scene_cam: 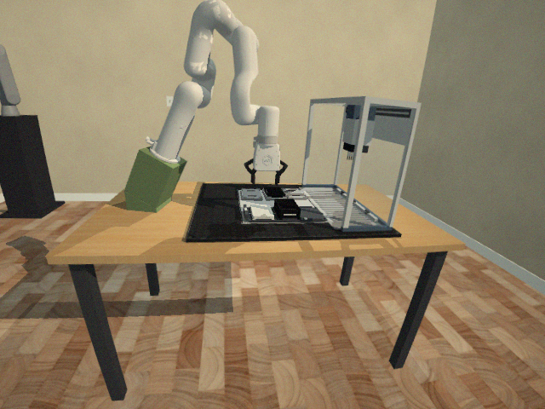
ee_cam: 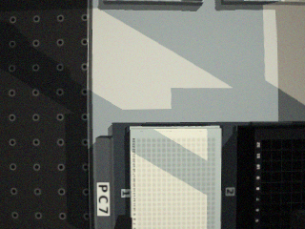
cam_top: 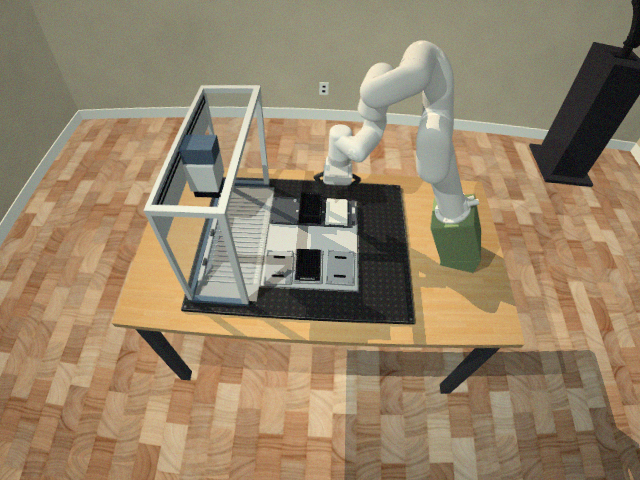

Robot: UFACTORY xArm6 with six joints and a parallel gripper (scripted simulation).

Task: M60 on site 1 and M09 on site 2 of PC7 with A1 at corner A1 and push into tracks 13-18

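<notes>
The apron lies 140 mm below my hand, 130 mm to the left of it and 80 mm ahead of it. The rest, counted from my hand: black 96-well plate: 250 mm to the left, 120 mm below, 90 mm ahead; carrier PC7: 120 mm below, 90 mm ahead, 10 mm to the right; nest S1: 250 mm to the left, 130 mm below, 30 mm behind.
</notes>
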